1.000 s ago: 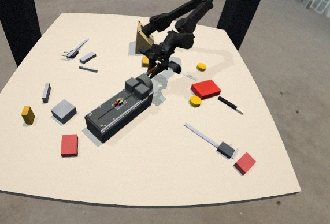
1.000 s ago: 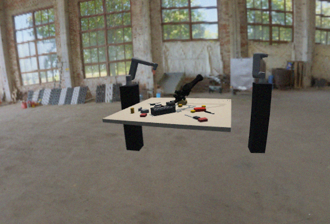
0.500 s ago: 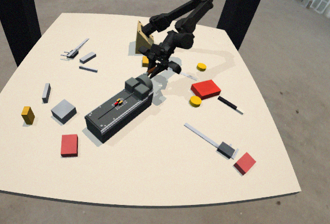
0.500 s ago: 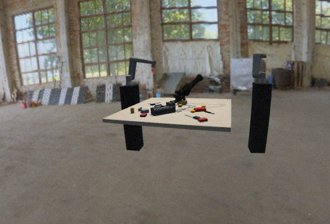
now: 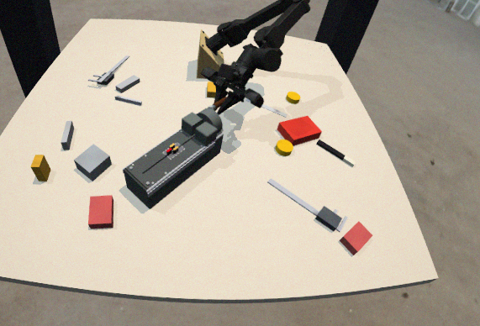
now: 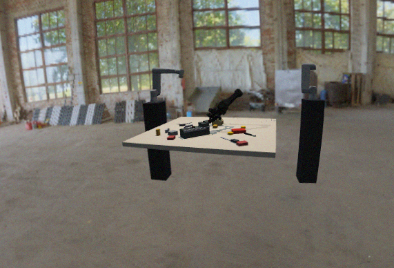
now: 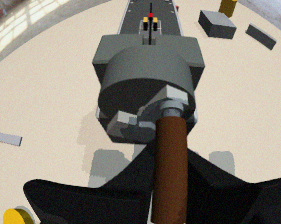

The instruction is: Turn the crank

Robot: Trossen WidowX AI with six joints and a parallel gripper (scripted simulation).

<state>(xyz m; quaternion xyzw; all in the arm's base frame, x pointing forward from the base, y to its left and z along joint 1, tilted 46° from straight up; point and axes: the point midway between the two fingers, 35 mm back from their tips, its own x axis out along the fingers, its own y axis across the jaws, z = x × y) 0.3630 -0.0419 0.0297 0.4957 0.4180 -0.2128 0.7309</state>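
The crank is 10 mm above my gripper tip. The rest, counted from my gripper tip: brown handle 10 mm behind, 10 mm to the left, 30 mm above; then grey bar 140 mm behind, 200 mm to the left, 90 mm below; then red pointer 130 mm ahead, 130 mm to the right, 10 mm below.
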